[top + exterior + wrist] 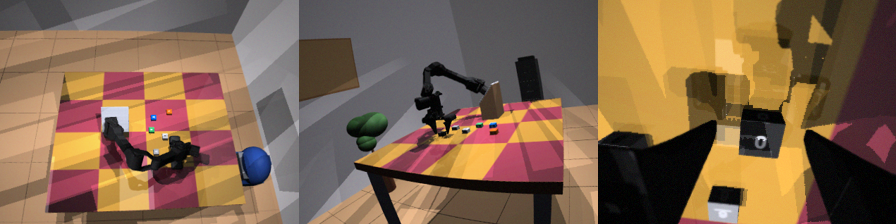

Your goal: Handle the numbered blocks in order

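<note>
My gripper tip is right at the black block. From my gripper tip the other things lie so: white block (13 cm to the left, 3 cm behind); green block (17 cm to the left, 11 cm behind); grey block (10 cm behind, 3 cm to the left).
</note>
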